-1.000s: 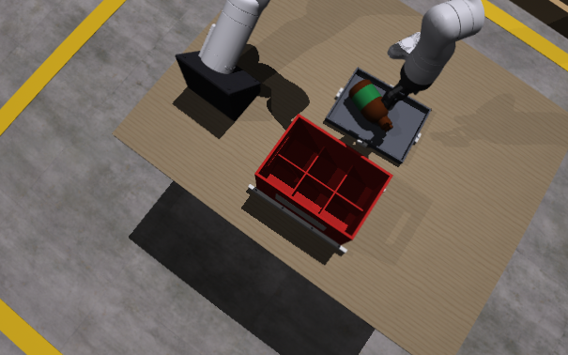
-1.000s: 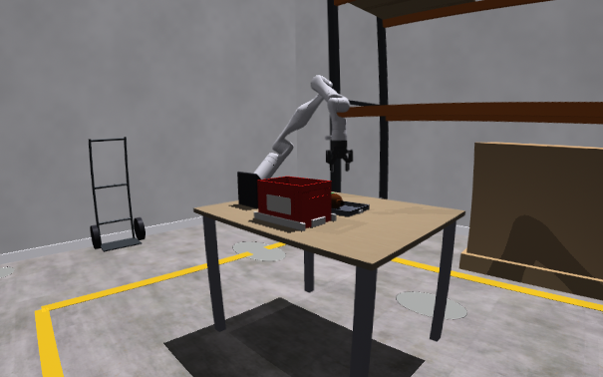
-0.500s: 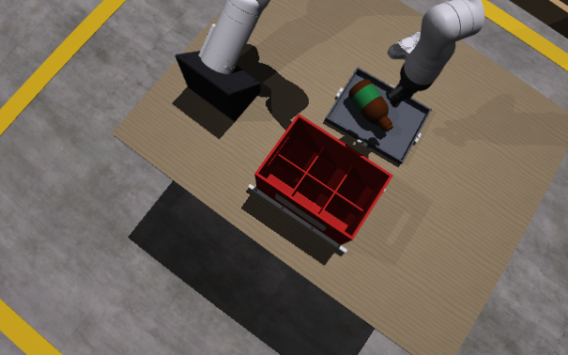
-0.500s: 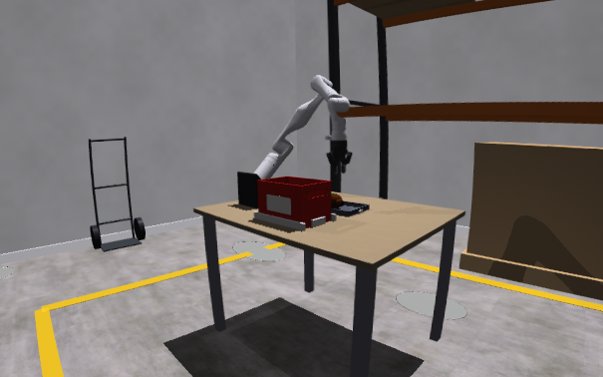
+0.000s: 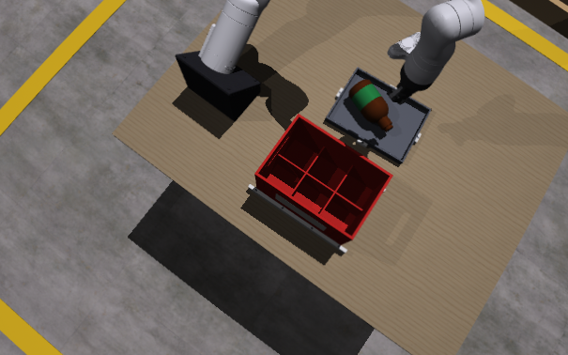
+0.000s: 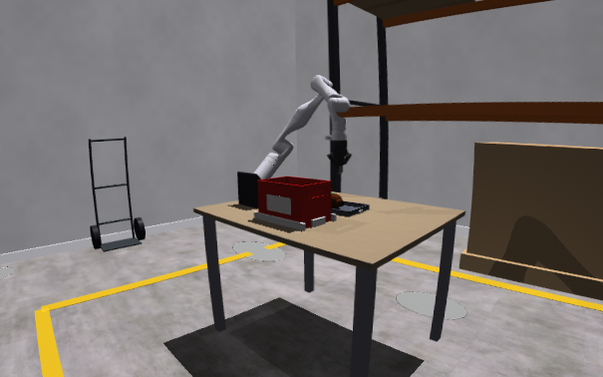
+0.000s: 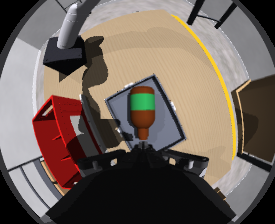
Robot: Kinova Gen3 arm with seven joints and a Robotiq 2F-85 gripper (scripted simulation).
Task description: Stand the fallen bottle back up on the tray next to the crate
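Now: hand 50 mm past the bottle, 10 mm to the right of it and 160 mm above it. The rest, counted from my hand: tray 30 mm behind, 20 mm to the left, 190 mm below; red crate 10 mm behind, 270 mm to the right, 120 mm below.
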